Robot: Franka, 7 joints.
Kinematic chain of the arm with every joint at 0, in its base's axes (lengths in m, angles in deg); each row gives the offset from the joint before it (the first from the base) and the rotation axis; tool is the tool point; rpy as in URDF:
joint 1: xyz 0 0 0.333 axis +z
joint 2: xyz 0 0 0 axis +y
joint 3: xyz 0 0 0.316 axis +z
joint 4: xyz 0.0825 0 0 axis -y
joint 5: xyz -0.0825 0 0.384 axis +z
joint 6: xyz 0 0 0 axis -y
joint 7: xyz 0.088 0 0 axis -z
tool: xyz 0 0 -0.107 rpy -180 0 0
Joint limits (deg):
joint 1: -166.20..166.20
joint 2: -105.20..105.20
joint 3: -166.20..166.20
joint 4: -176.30..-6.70
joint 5: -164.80..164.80
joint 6: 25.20..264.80
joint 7: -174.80..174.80
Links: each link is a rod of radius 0.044 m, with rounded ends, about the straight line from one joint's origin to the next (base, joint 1, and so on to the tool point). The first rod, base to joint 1, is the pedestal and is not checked.
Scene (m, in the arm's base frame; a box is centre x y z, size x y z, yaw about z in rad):
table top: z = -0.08
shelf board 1: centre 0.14 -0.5 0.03 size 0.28 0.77 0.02 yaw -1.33
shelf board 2: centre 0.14 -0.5 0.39 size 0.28 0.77 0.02 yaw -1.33
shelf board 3: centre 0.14 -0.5 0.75 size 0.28 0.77 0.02 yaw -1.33
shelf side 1: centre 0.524 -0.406 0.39 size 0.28 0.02 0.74 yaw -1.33
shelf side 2: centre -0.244 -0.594 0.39 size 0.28 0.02 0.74 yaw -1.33
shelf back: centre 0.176 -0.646 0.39 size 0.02 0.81 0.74 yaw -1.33
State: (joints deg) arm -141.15 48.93 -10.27 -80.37 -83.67 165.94 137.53
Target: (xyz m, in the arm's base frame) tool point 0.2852 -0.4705 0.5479
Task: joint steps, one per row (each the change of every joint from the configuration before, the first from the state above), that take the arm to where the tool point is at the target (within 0.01 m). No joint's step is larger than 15 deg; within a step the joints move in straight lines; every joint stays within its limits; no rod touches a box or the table.
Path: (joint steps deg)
1: 0.12 -9.87 -8.12 -8.21 -10.97 14.55 -11.12
2: 0.11 -9.87 -8.13 -8.21 -10.96 14.55 -11.13
3: 0.12 -9.87 -8.12 -8.22 -10.97 14.55 -11.12
4: 0.12 -9.87 -8.12 -8.21 -10.97 14.55 -11.13
5: 13.48 -13.88 14.36 -7.76 2.72 2.22 11.13
6: 13.49 -13.87 14.35 -7.76 2.72 2.22 11.12
7: 13.49 -13.88 14.36 -7.76 2.71 2.23 11.13
8: 13.48 -13.88 14.36 -7.76 2.72 2.22 11.12
9: -3.52 11.52 3.84 8.24 5.28 -9.08 0.00
10: -3.53 11.52 3.85 8.24 5.27 -9.08 0.00
11: -3.52 11.51 3.84 8.24 5.28 -9.08 0.00
12: -3.53 11.52 3.85 8.24 5.28 -9.09 0.00

